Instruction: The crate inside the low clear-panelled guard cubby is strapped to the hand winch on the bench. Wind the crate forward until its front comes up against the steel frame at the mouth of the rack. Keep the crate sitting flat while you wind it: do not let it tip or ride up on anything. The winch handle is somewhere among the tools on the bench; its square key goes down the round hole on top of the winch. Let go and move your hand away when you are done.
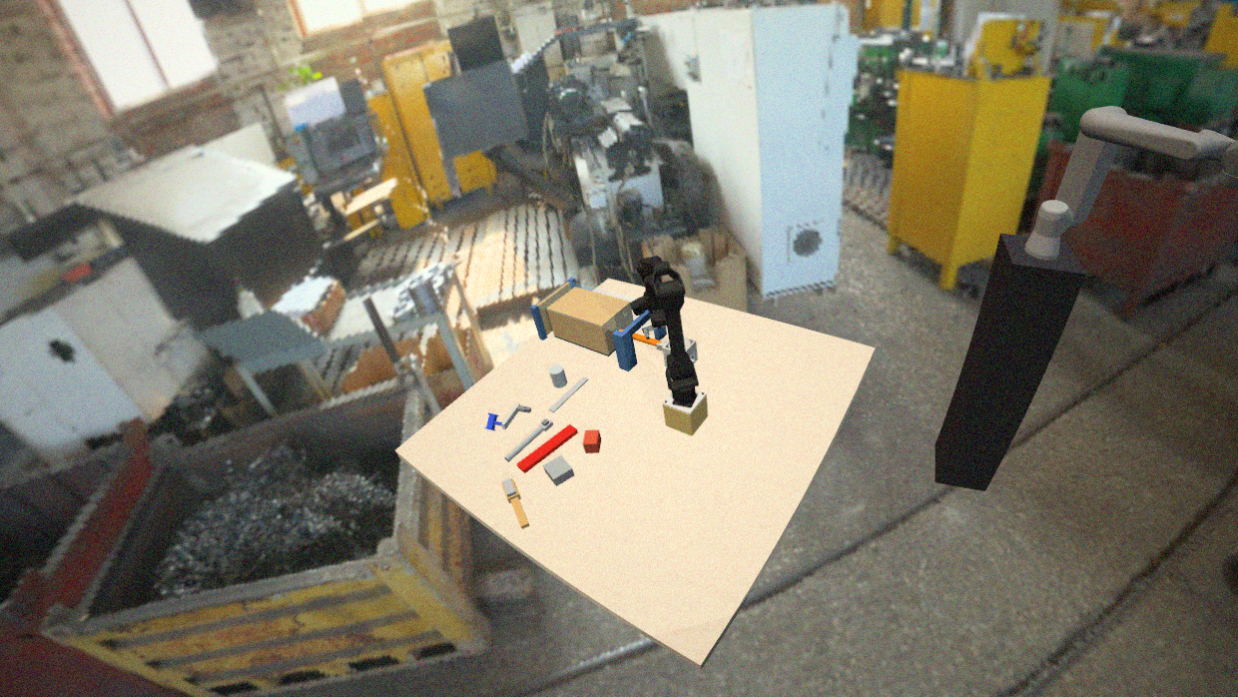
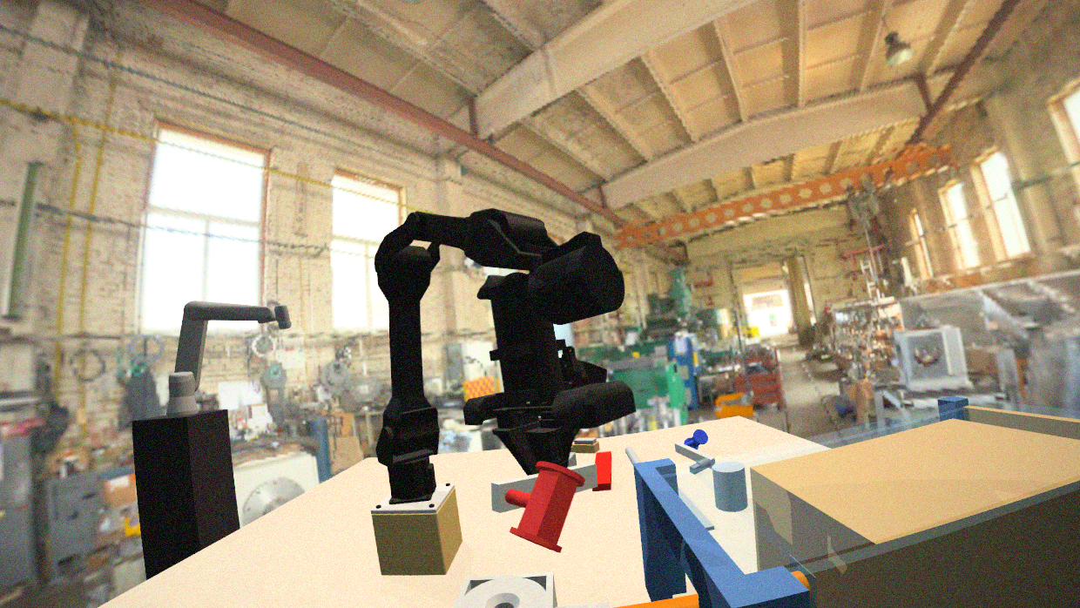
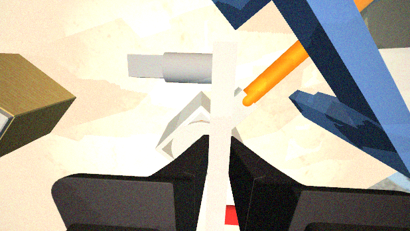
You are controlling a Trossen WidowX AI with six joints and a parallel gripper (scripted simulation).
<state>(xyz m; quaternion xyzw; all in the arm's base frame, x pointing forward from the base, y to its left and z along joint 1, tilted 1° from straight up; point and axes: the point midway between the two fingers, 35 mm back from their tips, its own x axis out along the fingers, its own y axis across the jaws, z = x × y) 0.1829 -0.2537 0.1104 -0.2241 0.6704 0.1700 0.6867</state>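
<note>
The red knob lies 60 mm to the right of my gripper tip, 20 mm behind it and 20 mm above it. Also, from my gripper tip: red-knobbed winch handle 10 mm to the right, 10 mm behind, 10 mm above; blue steel frame 100 mm ahead, 70 mm below, 60 mm to the right; grey winch 140 mm below, 80 mm behind, 30 mm to the right.
</note>
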